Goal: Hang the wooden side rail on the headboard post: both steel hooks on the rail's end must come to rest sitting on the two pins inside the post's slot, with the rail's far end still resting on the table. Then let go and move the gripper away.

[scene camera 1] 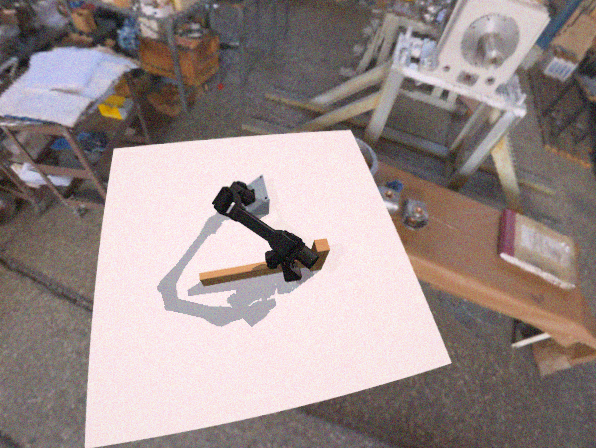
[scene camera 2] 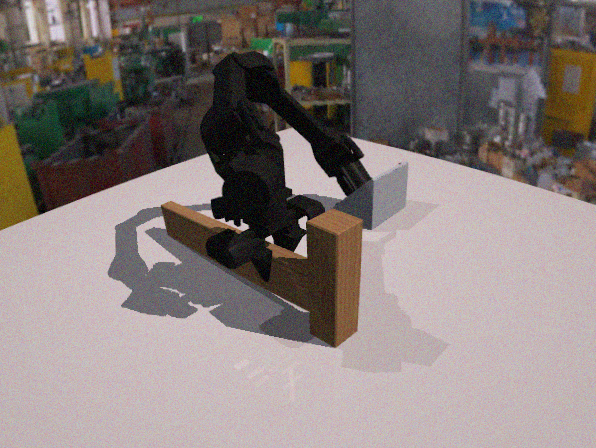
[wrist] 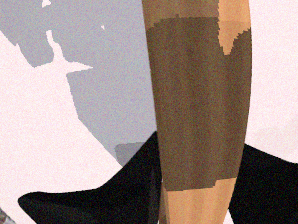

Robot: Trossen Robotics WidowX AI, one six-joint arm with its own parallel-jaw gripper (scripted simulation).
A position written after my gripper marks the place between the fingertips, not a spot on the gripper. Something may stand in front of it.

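My gripper (scene camera 2: 273,276) (wrist: 181,134) is visible. Also visible: a wooden side rail (scene camera 2: 288,279) (scene camera 1: 208,278) (wrist: 200,65).
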